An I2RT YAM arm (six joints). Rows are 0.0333 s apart.
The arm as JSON. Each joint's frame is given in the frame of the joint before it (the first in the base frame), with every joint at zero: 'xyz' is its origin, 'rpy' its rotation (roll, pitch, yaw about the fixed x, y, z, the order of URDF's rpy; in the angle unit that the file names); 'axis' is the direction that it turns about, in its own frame. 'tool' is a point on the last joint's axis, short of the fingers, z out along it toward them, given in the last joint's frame.
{
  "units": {
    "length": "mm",
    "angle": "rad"
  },
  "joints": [
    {
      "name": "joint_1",
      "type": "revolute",
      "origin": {
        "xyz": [
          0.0,
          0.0,
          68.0
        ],
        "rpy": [
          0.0,
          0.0,
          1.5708
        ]
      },
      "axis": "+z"
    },
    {
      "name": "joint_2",
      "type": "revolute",
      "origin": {
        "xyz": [
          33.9,
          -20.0,
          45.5
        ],
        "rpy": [
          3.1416,
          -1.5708,
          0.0
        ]
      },
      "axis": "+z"
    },
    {
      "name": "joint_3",
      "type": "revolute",
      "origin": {
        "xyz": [
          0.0,
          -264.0,
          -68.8
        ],
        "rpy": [
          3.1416,
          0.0,
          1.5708
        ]
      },
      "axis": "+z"
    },
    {
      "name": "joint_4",
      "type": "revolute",
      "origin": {
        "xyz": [
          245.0,
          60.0,
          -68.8
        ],
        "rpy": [
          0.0,
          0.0,
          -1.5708
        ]
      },
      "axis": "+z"
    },
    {
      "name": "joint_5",
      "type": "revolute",
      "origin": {
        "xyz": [
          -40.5,
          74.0,
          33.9
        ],
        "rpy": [
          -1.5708,
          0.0,
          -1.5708
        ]
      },
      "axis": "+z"
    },
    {
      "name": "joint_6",
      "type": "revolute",
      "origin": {
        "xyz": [
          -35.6,
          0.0,
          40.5
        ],
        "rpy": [
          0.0,
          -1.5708,
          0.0
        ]
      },
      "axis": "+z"
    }
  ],
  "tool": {
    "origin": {
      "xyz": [
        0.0,
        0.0,
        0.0
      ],
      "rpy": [
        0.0,
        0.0,
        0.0
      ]
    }
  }
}
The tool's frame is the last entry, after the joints.
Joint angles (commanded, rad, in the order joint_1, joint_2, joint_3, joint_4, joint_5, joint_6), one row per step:
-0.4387, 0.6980, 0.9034, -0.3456, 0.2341, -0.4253
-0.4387, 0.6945, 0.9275, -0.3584, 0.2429, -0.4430
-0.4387, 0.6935, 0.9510, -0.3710, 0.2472, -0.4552
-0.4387, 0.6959, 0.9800, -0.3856, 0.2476, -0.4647
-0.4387, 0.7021, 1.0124, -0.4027, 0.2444, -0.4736
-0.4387, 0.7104, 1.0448, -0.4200, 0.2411, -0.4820
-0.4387, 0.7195, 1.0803, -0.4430, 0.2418, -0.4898
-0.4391, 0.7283, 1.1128, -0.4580, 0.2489, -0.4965
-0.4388, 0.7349, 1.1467, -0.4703, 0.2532, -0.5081
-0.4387, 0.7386, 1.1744, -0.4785, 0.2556, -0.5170
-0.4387, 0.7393, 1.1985, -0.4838, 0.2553, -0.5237
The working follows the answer.
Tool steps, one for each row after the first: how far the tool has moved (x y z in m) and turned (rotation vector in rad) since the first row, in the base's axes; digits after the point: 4 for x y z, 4 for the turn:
-0.0033, 0.0012, 0.0071, -0.0210, -0.0019, -0.0064
-0.0061, 0.0023, 0.0137, -0.0359, -0.0048, -0.0093
-0.0085, 0.0035, 0.0213, -0.0483, -0.0097, -0.0088
-0.0105, 0.0045, 0.0292, -0.0587, -0.0126, -0.0048
-0.0120, 0.0054, 0.0368, -0.0678, -0.0137, -0.0007
-0.0139, 0.0062, 0.0445, -0.0753, -0.0119, -0.0007
-0.0157, 0.0068, 0.0521, -0.0848, -0.0151, -0.0077
-0.0184, 0.0079, 0.0605, -0.1003, -0.0211, -0.0111
-0.0211, 0.0091, 0.0677, -0.1139, -0.0296, -0.0133
-0.0244, 0.0106, 0.0744, -0.1267, -0.0418, -0.0133

Tool pose at each row, in the base's axes (x y z in m, rotation vector in rad; rounded; the steps above come from the unrounded poses):
0.1349, -0.0724, 0.3767, 0.1928, 1.7700, -0.8334
0.1316, -0.0712, 0.3838, 0.1855, 1.7590, -0.8558
0.1289, -0.0701, 0.3904, 0.1794, 1.7495, -0.8701
0.1264, -0.0689, 0.3980, 0.1726, 1.7392, -0.8793
0.1244, -0.0679, 0.4059, 0.1633, 1.7316, -0.8846
0.1229, -0.0671, 0.4135, 0.1542, 1.7262, -0.8893
0.1210, -0.0662, 0.4212, 0.1485, 1.7243, -0.8961
0.1192, -0.0657, 0.4288, 0.1498, 1.7172, -0.9085
0.1165, -0.0645, 0.4372, 0.1449, 1.7043, -0.9227
0.1138, -0.0633, 0.4444, 0.1412, 1.6899, -0.9337
0.1106, -0.0618, 0.4511, 0.1376, 1.6724, -0.9414

